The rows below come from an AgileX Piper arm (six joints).
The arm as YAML. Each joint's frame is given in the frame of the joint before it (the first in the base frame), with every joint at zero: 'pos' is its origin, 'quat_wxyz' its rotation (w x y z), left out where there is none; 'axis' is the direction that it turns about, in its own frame. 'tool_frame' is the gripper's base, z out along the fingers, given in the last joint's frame.
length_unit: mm
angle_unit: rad
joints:
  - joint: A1
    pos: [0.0, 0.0, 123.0]
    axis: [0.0, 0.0, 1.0]
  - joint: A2
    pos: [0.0, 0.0, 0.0]
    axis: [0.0, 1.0, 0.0]
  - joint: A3
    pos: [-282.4, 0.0, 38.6]
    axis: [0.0, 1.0, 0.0]
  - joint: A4
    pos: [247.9, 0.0, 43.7]
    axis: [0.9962, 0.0, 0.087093]
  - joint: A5
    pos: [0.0, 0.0, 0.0]
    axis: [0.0, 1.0, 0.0]
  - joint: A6
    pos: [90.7, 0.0, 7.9]
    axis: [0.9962, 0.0, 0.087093]
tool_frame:
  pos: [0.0, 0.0, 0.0]
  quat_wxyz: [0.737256, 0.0, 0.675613, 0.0]
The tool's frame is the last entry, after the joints.
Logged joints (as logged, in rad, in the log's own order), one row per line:
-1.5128, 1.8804, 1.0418, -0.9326, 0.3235, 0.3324
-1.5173, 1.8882, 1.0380, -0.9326, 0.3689, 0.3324
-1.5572, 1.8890, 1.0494, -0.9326, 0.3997, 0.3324
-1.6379, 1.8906, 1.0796, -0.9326, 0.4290, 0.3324
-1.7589, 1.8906, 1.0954, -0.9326, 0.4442, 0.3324
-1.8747, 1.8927, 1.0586, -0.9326, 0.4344, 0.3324
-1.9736, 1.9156, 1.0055, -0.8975, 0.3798, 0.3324
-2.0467, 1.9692, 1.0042, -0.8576, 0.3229, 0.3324
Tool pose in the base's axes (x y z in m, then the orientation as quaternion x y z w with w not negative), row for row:
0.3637, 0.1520, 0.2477, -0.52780, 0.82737, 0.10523, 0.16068
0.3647, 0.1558, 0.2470, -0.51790, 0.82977, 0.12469, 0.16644
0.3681, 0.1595, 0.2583, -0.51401, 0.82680, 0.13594, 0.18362
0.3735, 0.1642, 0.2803, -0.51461, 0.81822, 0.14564, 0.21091
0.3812, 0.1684, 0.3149, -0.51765, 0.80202, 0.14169, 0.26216
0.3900, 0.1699, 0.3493, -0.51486, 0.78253, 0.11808, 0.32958
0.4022, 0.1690, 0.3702, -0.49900, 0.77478, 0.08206, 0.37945
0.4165, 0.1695, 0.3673, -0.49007, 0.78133, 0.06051, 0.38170
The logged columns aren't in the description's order. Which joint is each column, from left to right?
Columns, left to right: A3, A2, A5, A6, A4, A1.
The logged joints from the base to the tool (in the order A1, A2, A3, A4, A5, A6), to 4 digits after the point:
0.3324, 1.8804, -1.5128, 0.3235, 1.0418, -0.9326
0.3324, 1.8882, -1.5173, 0.3689, 1.0380, -0.9326
0.3324, 1.8890, -1.5572, 0.3997, 1.0494, -0.9326
0.3324, 1.8906, -1.6379, 0.4290, 1.0796, -0.9326
0.3324, 1.8906, -1.7589, 0.4442, 1.0954, -0.9326
0.3324, 1.8927, -1.8747, 0.4344, 1.0586, -0.9326
0.3324, 1.9156, -1.9736, 0.3798, 1.0055, -0.8975
0.3324, 1.9692, -2.0467, 0.3229, 1.0042, -0.8576

